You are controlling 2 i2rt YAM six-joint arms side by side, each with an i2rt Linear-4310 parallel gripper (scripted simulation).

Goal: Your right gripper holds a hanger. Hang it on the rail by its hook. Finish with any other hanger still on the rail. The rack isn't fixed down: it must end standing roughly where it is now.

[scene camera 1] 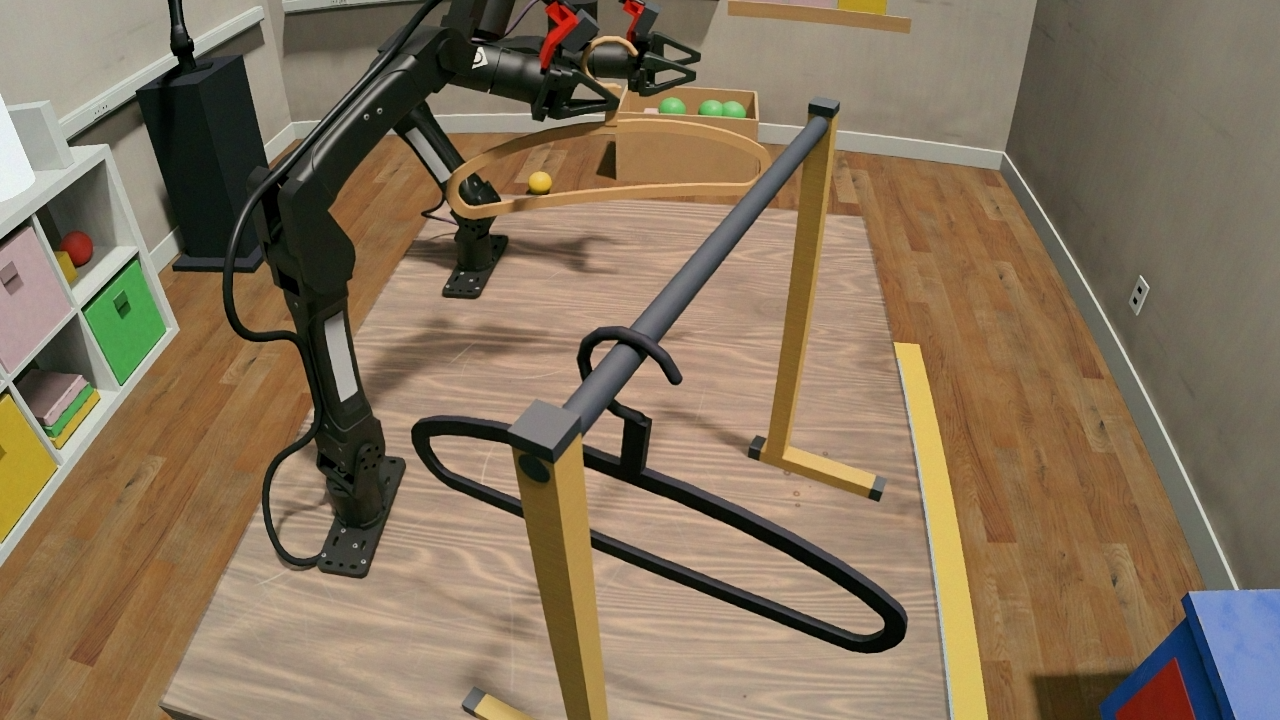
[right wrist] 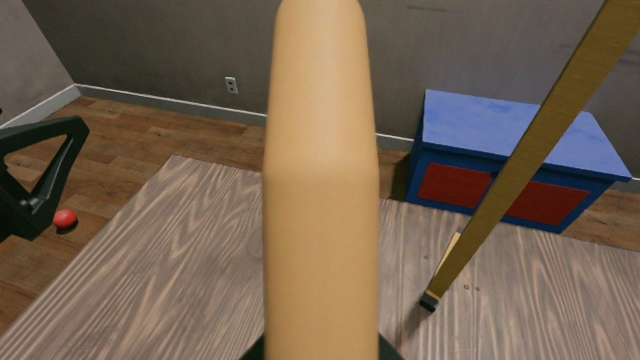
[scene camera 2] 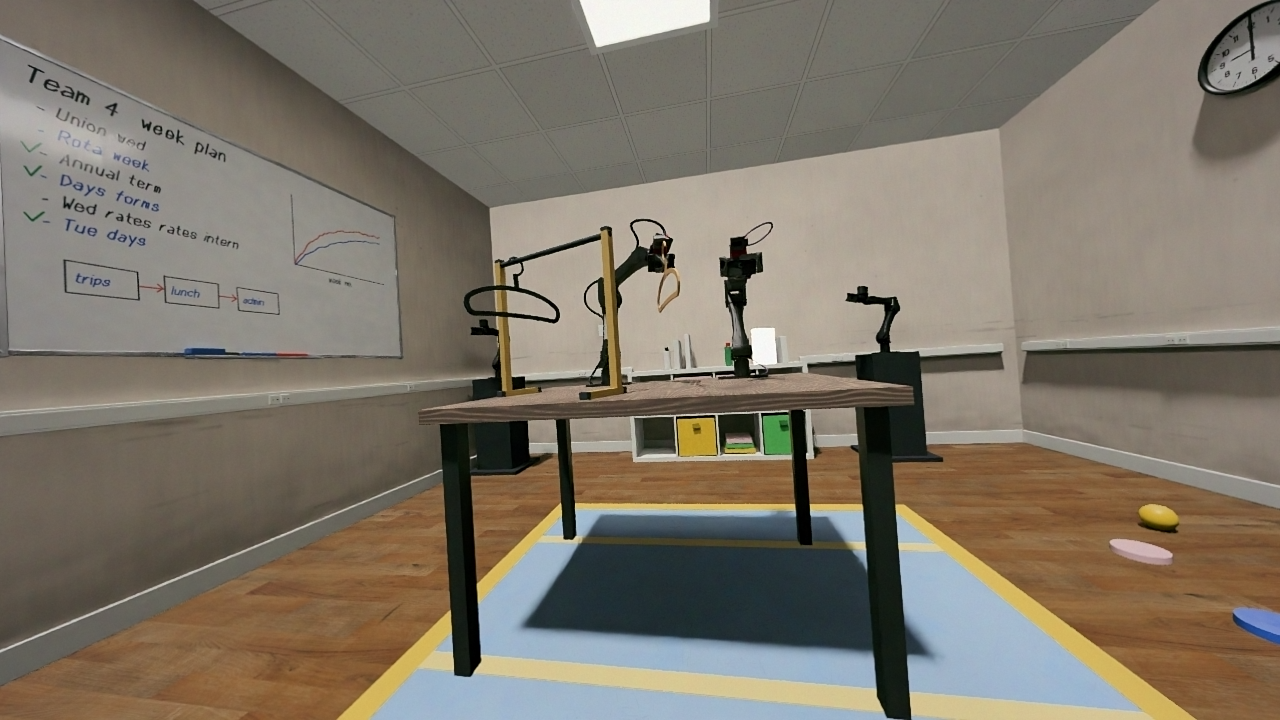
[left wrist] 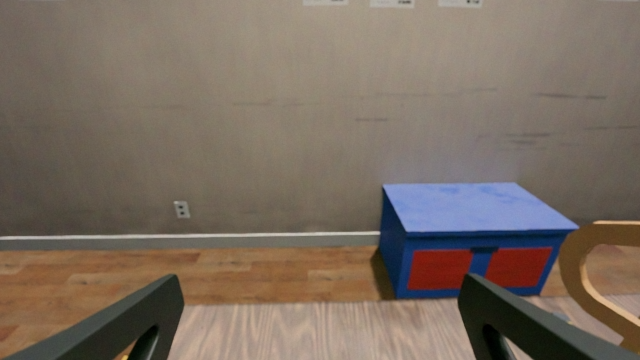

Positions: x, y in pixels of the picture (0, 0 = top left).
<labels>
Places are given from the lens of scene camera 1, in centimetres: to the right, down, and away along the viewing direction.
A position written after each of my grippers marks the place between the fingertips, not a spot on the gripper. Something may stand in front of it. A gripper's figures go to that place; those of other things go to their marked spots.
my left gripper (scene camera 1: 698, 66): 9, -44, 109
my right gripper (scene camera 1: 618, 103): -3, -31, 88
</labels>
